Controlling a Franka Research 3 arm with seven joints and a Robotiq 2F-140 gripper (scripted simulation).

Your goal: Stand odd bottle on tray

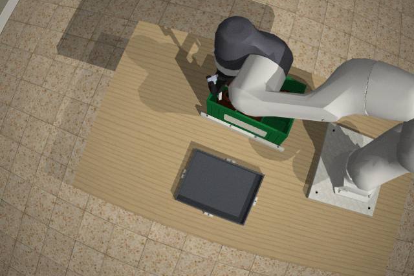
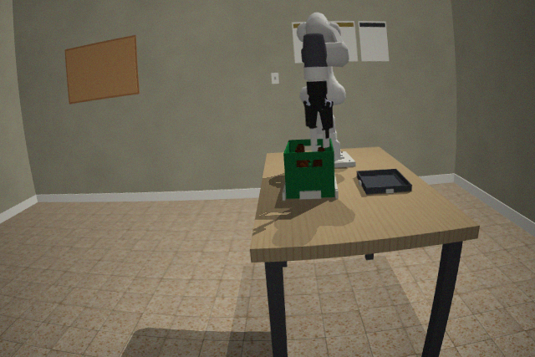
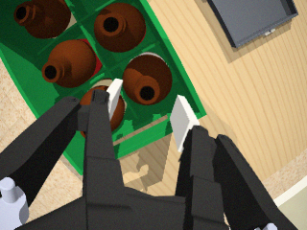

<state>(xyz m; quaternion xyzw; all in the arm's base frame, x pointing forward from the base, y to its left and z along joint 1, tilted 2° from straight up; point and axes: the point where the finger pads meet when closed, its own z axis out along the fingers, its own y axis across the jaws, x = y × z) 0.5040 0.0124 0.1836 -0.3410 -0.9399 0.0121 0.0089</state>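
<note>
The glass bottle is 13 cm below my hand and 9 cm behind it. From my hand the other things lie so: green crate: 13 cm below, 8 cm behind, 5 cm to the right; dark grey tray: 25 cm to the left, 20 cm below, 12 cm behind.
</note>
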